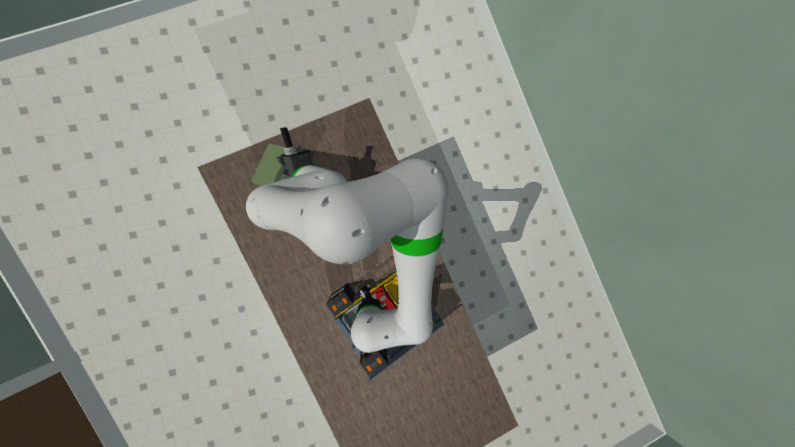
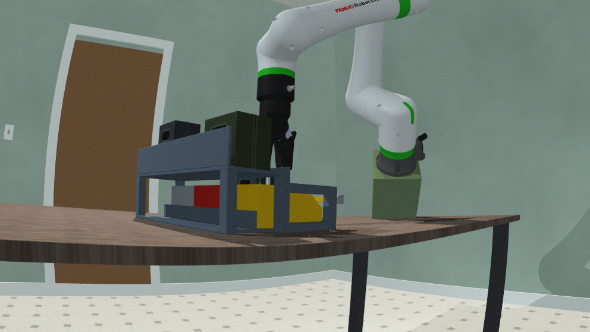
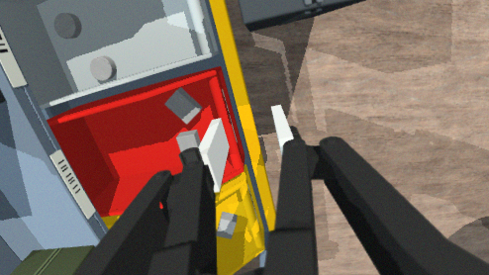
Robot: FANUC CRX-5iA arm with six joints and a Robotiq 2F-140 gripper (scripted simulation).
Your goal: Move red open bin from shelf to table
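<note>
Now: hand 3 cm above the thin yellow bar. Round my hand: red open bin: 9 cm ahead, 4 cm to the left, 5 cm below; then grey bin: 14 cm ahead, 6 cm to the right, 5 cm below; then yellow bin: 5 cm ahead, 14 cm to the left, 5 cm below.
</note>
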